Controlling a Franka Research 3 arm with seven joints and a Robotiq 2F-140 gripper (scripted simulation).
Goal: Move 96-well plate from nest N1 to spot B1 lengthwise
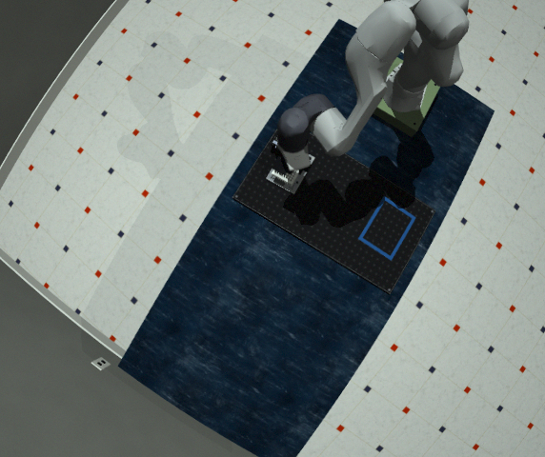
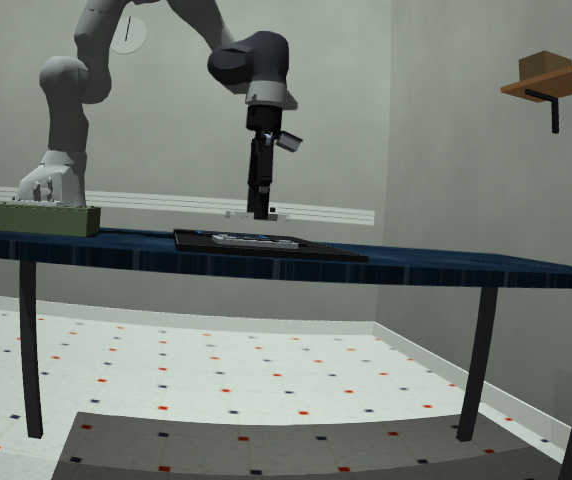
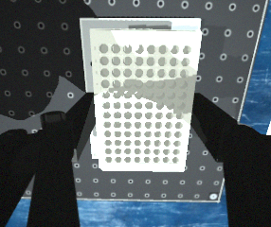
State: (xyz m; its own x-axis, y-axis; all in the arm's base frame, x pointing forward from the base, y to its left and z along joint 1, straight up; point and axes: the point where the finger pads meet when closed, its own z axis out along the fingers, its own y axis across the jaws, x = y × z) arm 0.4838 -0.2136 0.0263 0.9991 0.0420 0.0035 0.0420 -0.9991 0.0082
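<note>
The plate nest N1 is 8 cm below my hand. The rest, counted from my hand: white 96-well plate (2 cm below).
</note>
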